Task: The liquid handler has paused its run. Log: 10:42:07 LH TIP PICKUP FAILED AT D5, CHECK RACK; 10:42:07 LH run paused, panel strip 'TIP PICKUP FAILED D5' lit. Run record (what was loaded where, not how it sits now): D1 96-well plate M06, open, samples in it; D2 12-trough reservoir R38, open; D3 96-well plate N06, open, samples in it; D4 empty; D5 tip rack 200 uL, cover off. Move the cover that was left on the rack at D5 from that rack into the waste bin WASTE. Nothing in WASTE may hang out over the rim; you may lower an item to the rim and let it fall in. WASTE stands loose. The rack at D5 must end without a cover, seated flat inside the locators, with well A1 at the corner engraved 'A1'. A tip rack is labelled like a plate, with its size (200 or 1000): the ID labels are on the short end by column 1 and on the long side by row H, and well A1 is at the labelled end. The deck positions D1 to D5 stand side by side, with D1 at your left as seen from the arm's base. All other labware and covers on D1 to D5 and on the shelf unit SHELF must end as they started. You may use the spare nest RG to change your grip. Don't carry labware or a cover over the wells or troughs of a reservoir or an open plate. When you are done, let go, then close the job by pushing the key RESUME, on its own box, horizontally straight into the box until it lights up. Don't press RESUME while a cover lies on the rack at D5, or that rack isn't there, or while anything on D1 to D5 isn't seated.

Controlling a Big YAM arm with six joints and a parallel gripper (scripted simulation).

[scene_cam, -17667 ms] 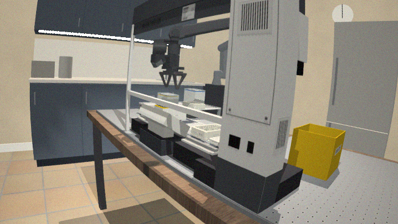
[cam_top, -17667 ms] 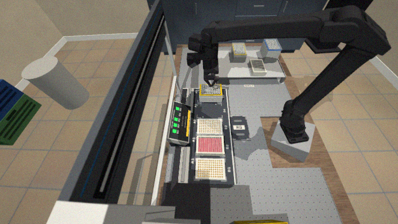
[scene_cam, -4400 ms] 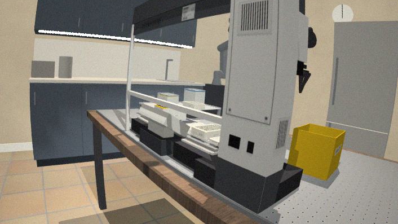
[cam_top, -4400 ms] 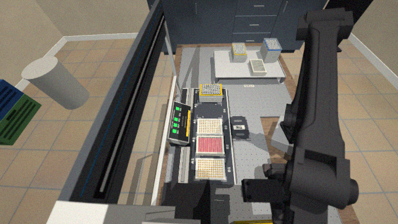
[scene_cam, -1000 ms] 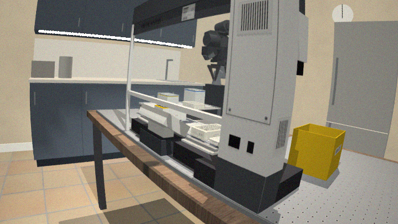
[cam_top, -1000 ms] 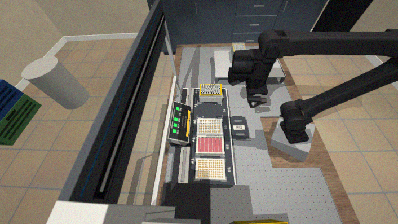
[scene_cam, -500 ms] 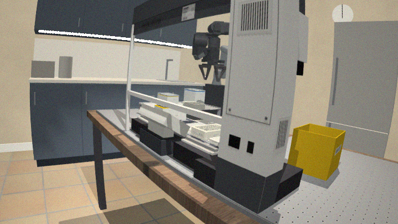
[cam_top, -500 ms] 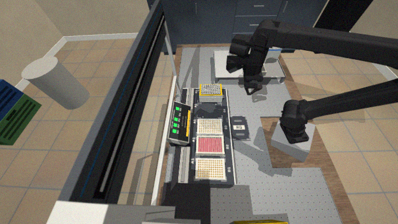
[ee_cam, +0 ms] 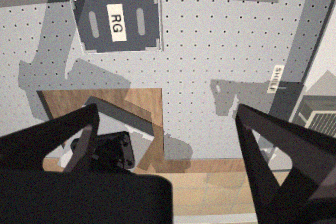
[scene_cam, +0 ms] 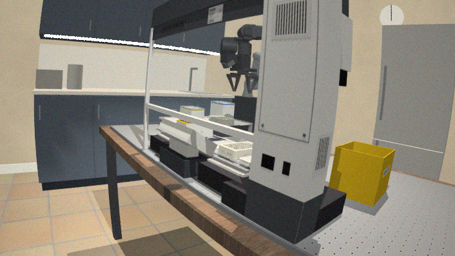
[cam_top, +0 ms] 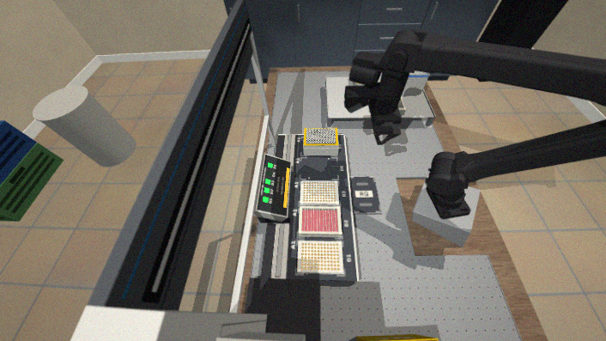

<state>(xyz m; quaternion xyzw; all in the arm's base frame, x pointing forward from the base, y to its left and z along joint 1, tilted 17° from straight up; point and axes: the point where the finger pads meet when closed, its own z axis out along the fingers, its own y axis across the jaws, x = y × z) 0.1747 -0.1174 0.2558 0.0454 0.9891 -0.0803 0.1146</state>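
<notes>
The tip rack lies 16 cm ahead of my hand, 10 cm to the right of it and 16 cm below it. Also, from my hand: spare nest RG 2 cm ahead, 8 cm to the left, 25 cm below; shelf 14 cm behind, 37 cm to the right, 20 cm below; green resume key 10 cm behind, 53 cm to the left, 17 cm below.
</notes>
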